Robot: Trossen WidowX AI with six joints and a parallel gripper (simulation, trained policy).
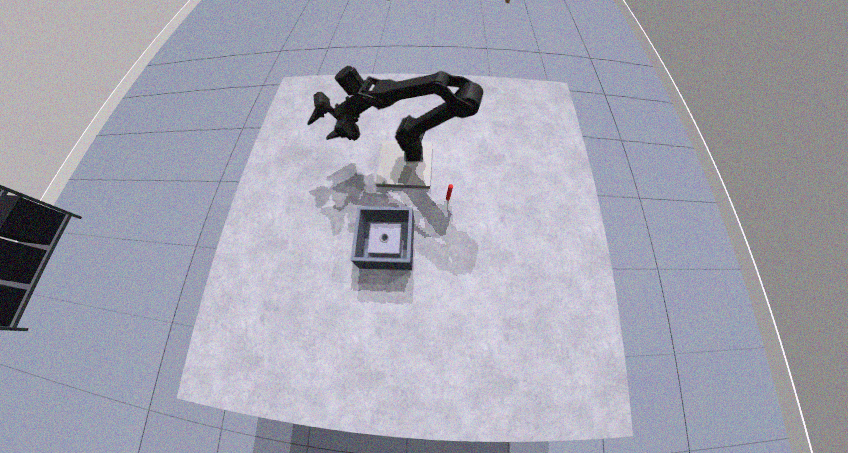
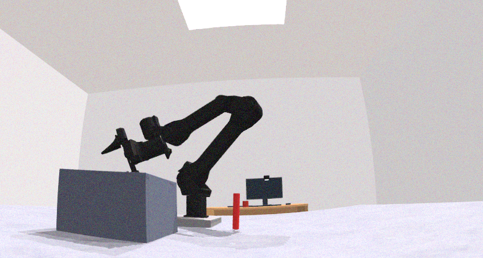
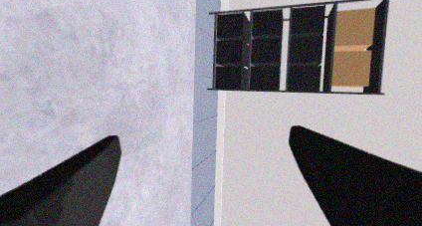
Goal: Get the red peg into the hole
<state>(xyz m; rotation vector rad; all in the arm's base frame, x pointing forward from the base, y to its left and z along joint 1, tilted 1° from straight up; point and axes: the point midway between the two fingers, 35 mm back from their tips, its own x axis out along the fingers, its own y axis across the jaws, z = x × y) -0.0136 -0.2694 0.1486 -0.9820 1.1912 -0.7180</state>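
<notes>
Right now my gripper tip is 410 mm to the right of the red peg, 180 mm short of it and 120 mm above it. From my gripper tip the other things lie so: grey box (320 mm ahead, 210 mm to the left, 130 mm below).
</notes>
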